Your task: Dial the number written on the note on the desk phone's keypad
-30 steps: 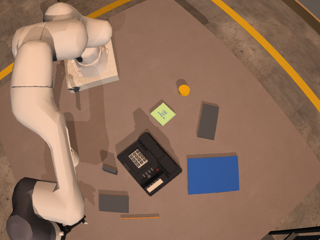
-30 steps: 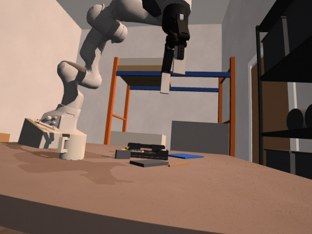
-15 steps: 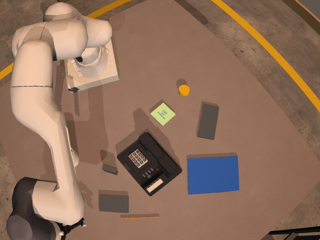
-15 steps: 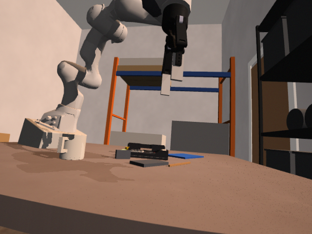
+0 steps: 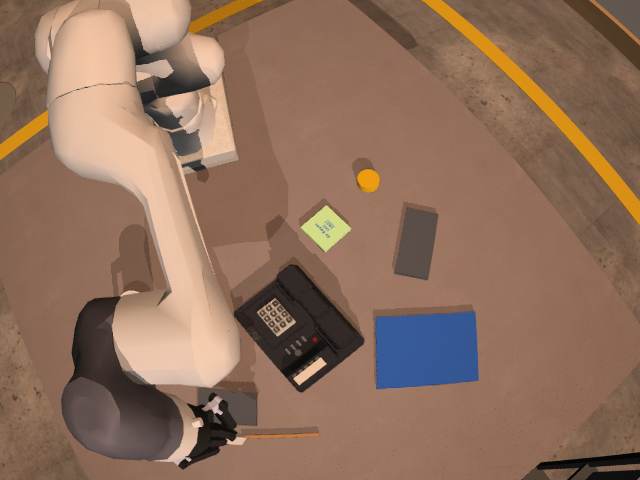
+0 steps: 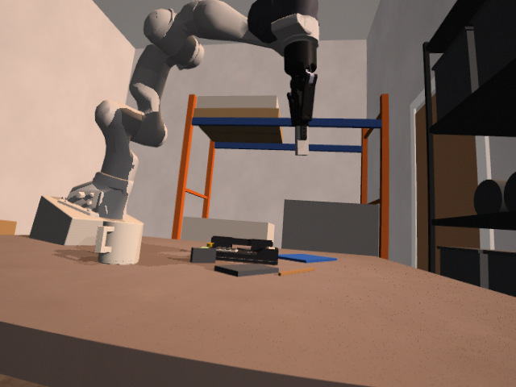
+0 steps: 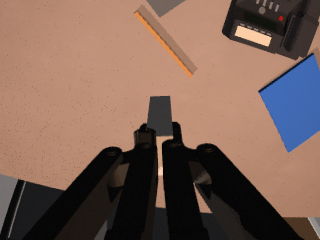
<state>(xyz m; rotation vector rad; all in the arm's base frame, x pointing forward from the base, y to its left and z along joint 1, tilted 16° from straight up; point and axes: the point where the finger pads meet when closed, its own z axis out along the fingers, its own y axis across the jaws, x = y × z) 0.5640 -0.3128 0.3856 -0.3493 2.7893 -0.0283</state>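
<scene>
My hand is 130 mm past the handset, 290 mm to the right of it and 260 mm above it. Round my hand: pencil: 20 mm ahead, 50 mm to the left, 300 mm below; grey block: 220 mm behind, 100 mm to the left, 290 mm below; cream mug: 380 mm behind, 270 mm below.
</scene>
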